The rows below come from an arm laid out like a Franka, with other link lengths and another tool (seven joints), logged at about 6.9 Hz.
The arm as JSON. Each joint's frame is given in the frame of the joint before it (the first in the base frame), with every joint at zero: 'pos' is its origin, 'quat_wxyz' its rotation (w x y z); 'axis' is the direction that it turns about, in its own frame. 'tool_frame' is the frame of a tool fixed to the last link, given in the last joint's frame.
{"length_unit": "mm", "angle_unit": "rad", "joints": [
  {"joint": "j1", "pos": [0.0, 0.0, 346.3], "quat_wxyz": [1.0, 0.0, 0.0, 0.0], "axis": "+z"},
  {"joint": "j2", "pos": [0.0, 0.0, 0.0], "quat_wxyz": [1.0, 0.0, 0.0, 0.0], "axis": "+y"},
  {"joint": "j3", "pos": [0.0, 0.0, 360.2], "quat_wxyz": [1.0, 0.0, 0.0, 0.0], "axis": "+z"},
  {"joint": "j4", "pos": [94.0, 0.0, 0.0], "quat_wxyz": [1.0, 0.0, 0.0, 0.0], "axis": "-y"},
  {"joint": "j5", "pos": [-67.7, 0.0, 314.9], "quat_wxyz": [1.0, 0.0, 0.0, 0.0], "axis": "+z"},
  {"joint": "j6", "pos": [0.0, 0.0, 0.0], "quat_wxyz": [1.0, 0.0, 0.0, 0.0], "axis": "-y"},
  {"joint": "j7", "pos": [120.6, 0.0, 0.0], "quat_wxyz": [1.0, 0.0, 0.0, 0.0], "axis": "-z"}
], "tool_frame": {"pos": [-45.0, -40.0, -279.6], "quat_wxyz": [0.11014, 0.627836, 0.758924, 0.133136]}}
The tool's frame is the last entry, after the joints.
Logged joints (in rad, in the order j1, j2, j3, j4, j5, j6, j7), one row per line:
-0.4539, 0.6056, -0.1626, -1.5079, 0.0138, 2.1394, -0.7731
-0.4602, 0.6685, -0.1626, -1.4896, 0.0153, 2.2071, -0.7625
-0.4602, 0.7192, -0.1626, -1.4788, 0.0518, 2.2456, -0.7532
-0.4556, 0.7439, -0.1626, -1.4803, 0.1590, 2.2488, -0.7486
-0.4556, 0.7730, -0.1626, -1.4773, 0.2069, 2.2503, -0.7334
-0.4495, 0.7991, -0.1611, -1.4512, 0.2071, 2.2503, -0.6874
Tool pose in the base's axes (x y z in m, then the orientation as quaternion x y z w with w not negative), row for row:
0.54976, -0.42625, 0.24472, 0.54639, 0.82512, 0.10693, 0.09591
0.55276, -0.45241, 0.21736, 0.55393, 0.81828, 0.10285, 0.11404
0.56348, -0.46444, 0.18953, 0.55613, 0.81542, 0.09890, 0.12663
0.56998, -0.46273, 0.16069, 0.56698, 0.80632, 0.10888, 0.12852
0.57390, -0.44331, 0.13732, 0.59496, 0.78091, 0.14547, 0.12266
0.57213, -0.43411, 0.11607, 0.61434, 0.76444, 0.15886, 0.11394
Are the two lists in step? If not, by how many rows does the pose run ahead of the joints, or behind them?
The pose runs 1 row behind the joints: the pose in row i belongs to the joints in row i - 1.
